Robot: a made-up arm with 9 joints. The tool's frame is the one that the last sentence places.
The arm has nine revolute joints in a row. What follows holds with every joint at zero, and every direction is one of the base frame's.
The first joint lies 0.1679 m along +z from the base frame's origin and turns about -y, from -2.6 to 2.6 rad.
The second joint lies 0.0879 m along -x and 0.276 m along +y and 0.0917 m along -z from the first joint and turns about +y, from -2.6 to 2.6 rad.
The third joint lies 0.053 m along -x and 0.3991 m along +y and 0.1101 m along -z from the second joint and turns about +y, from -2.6 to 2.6 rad.
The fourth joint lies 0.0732 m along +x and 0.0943 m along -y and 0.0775 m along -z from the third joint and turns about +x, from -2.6 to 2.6 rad.
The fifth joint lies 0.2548 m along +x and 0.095 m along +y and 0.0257 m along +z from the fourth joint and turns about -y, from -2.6 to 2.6 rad.
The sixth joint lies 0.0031 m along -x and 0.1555 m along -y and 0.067 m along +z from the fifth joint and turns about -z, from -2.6 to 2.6 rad.
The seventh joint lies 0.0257 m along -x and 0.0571 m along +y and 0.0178 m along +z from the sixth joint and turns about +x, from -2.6 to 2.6 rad.
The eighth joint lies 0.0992 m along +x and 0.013 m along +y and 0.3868 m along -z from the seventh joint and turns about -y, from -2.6 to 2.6 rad.
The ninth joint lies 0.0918 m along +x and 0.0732 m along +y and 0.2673 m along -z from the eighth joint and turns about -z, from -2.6 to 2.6 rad.
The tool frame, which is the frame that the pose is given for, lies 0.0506 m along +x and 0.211 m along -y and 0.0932 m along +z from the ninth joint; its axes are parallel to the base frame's.
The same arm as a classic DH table. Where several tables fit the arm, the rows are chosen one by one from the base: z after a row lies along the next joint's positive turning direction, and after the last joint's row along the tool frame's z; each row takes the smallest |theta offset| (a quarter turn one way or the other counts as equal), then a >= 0, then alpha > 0; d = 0 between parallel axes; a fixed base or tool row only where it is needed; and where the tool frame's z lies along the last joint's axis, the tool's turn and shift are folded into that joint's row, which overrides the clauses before.
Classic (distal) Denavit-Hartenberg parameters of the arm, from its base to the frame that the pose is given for. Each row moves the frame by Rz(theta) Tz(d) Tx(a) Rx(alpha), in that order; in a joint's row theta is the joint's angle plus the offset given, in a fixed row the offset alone. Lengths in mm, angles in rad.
base (fixed): theta0 0  d 167.9  a 0  alpha 1.5708
joint 1: theta0 0.8066  d 0  a -127  alpha 3.1416
joint 2: theta0 -0.3156  d 0  a -122.2  alpha 0
joint 3: theta0 -0.4486  d 580.8  a -77.5  alpha -1.5708
joint 4: theta0 0  d 328  a 25.7  alpha -1.5708
joint 5: theta0 1.5708  d 60.5  a 3.1  alpha -1.5708
joint 6: theta0 1.5708  d -84.8  a 57.1  alpha -1.5708
joint 7: theta0 -1.5708  d 73.5  a 386.8  alpha 1.5708
joint 8: theta0 1.5708  d -86.2  a 91.8  alpha 1.5708
joint 9: theta0 1.3354  d 0  a 217  alpha 3.1416
tool (fixed): theta0 1.3354  d -174.1  a 0  alpha 0
Joint limits (rad, base to tool): -2.6..2.6 -2.6..2.6 -2.6..2.6 -2.6..2.6 -2.6..2.6 -2.6..2.6 -2.6..2.6 -2.6..2.6 -2.6..2.6

